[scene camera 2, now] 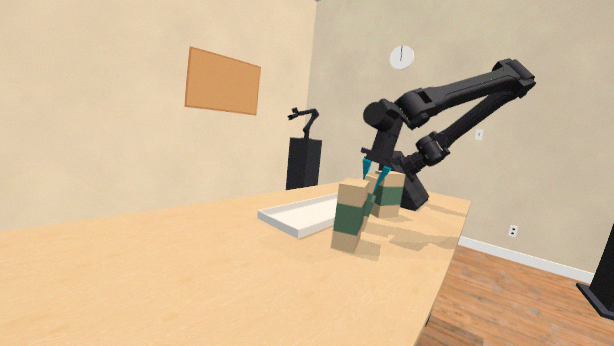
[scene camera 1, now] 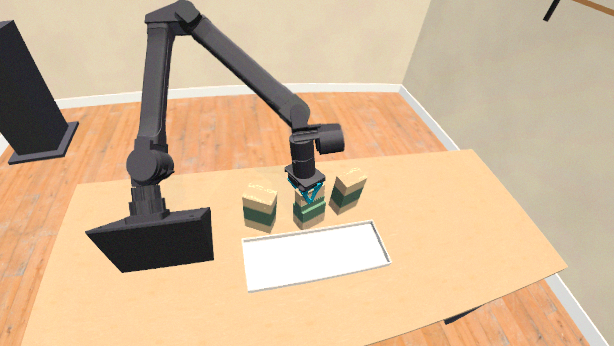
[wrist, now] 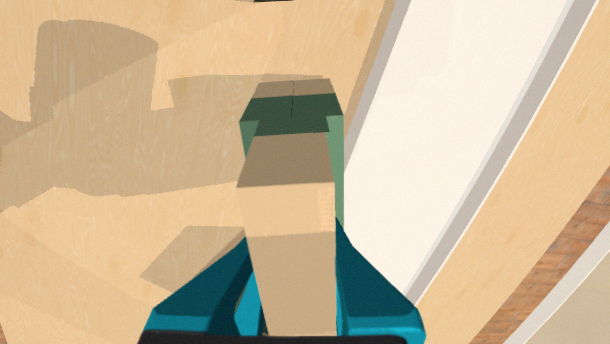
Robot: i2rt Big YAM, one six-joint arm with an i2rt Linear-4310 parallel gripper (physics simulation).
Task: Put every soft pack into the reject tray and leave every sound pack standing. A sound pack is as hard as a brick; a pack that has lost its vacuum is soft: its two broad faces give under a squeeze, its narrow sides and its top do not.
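Where they show: gripper, between the fingertips: (scene camera 2: pixel 368 189) (scene camera 1: pixel 307 199) (wrist: pixel 299 225); arm's base, origin of its link: (scene camera 2: pixel 405 169) (scene camera 1: pixel 149 219).
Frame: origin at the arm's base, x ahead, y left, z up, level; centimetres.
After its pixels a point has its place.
Three tan packs with green bands stand upright on the table. My gripper (scene camera 1: pixel 310 199) {x 41.2, y 0.3, z -3.1 cm} (scene camera 2: pixel 370 185) {x 41.2, y 0.3, z -3.1 cm} (wrist: pixel 299 225) {x 41.2, y 0.3, z -3.1 cm} points down and is shut on the middle pack (scene camera 1: pixel 310 216) {x 41.7, y -2.9, z -7.1 cm} (scene camera 2: pixel 369 206) {x 45.6, y 3.0, z -6.4 cm} (wrist: pixel 291 210) {x 44.9, y 2.0, z 1.0 cm}, one finger on each broad face. In the wrist view its upper part is pinched narrow, and green band material bulges out beyond it on both sides, so the faces give. The left pack (scene camera 1: pixel 259 212) {x 27.6, y -0.7, z -3.8 cm} (scene camera 2: pixel 391 196) {x 29.8, y 3.8, z -6.2 cm} and the right pack (scene camera 1: pixel 347 195) {x 53.6, y -0.5, z -3.7 cm} (scene camera 2: pixel 350 215) {x 59.1, y 4.3, z -5.2 cm} stand apart from the gripper. The white reject tray (scene camera 1: pixel 245 265) {x 21.5, y -11.6, z -11.0 cm} (scene camera 2: pixel 280 224) {x 61.3, y -12.0, z -11.8 cm} (wrist: pixel 384 50) {x 49.9, y -5.3, z -12.2 cm} holds no pack.
The tray lies close in front of the packs on the wooden table (scene camera 1: pixel 450 225) {x 89.9, y -14.5, z -13.2 cm} (scene camera 2: pixel 175 270) {x 86.9, y -10.8, z -13.2 cm}. The arm's black base (scene camera 1: pixel 155 242) {x 1.7, y -6.9, z -0.1 cm} stands at the left in scene camera 1. The left and right packs flank the gripper closely.
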